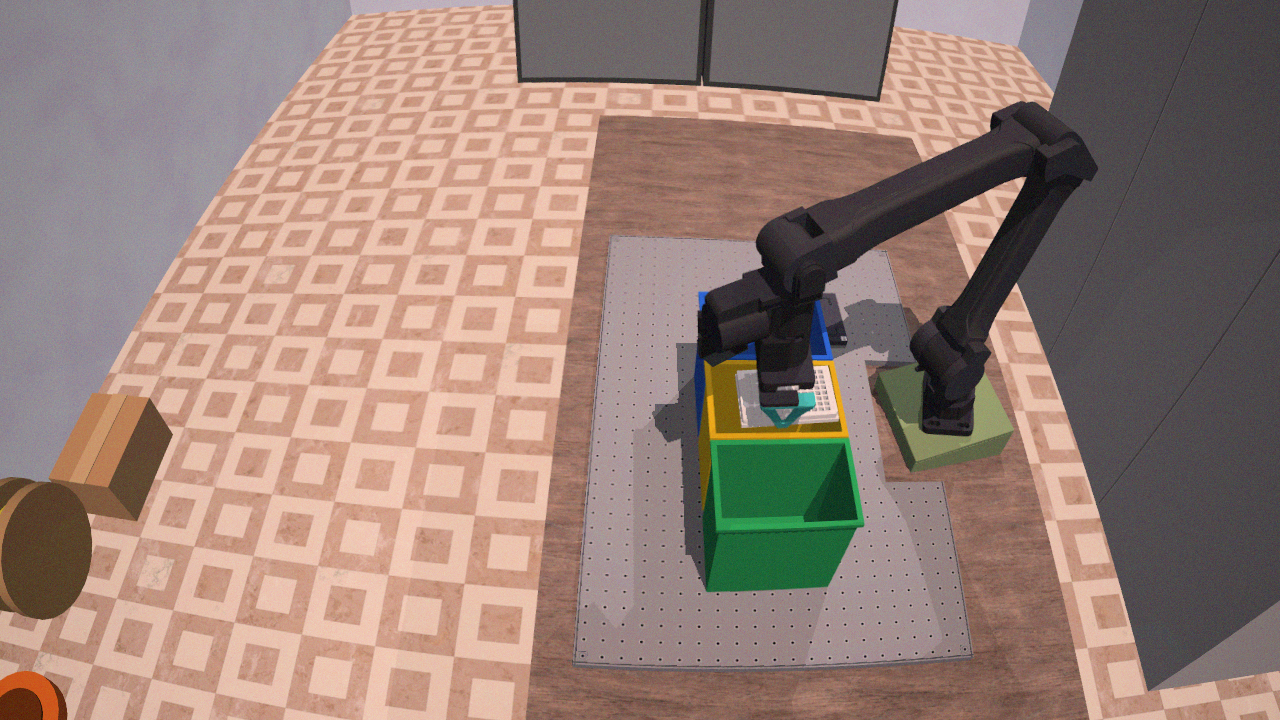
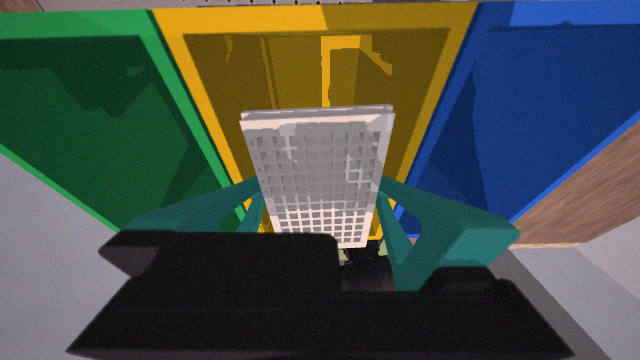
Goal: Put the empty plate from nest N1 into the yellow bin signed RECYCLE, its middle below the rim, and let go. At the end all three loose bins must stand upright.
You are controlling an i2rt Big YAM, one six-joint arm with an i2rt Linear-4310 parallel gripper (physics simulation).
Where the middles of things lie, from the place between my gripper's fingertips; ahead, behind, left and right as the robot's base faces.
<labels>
Right now my hand is 9 cm above the yellow bin (image 1: 720,420) and 1 cm short of it. Also, from my hand: blue bin (image 1: 820,347): 13 cm to the right, 9 cm below, 4 cm ahead; then white plate (image 1: 825,410): 1 cm behind, 1 cm above; then green bin (image 1: 779,514): 13 cm to the left, 9 cm below, 3 cm behind.
</labels>
